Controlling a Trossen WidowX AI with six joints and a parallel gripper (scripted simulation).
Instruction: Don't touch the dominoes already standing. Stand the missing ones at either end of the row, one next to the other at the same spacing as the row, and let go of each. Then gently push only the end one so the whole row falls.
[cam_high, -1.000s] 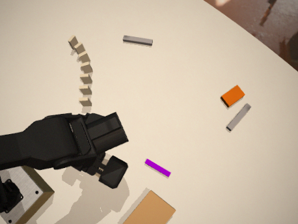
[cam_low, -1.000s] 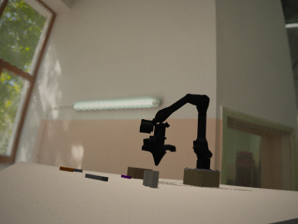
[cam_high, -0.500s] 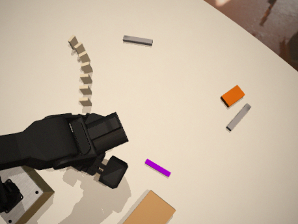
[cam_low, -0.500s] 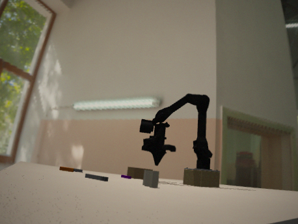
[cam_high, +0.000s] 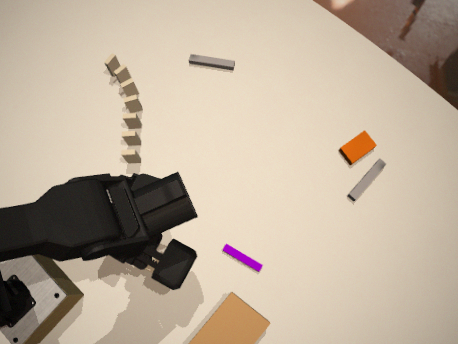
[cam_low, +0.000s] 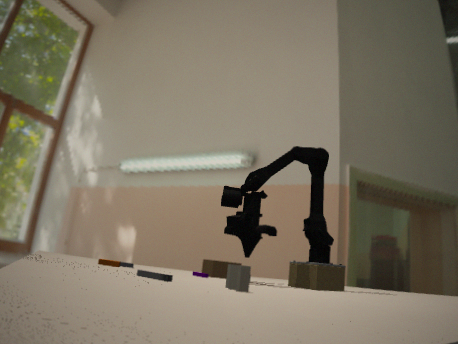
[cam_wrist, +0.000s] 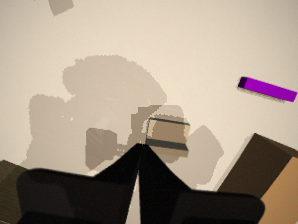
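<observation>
My gripper tip is now 120 mm to the left of the purple bar, 100 mm short of it and 70 mm above it. Round my gripper tip: orange block: 400 mm ahead, 140 mm to the right, 70 mm below; then box: 200 mm to the right, 50 mm below, 10 mm behind.
</observation>
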